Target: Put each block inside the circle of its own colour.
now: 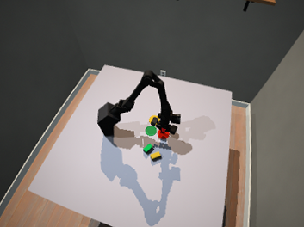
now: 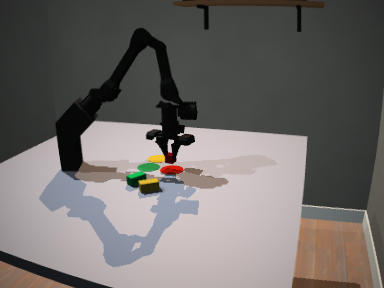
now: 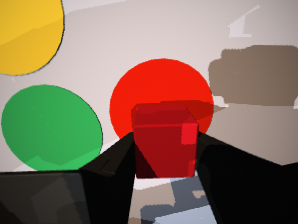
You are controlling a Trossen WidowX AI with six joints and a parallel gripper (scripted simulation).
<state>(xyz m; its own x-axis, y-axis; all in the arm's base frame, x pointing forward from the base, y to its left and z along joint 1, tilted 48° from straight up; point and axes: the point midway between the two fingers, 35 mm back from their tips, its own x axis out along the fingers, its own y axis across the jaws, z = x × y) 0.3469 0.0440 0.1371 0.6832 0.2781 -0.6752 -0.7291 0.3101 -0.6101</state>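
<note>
My gripper is now 8 cm above the red circle. Also, from my hand: red block 3 cm below; then green circle 10 cm behind, 8 cm below, 1 cm to the right; then yellow circle 11 cm behind, 9 cm to the left, 8 cm below.
</note>
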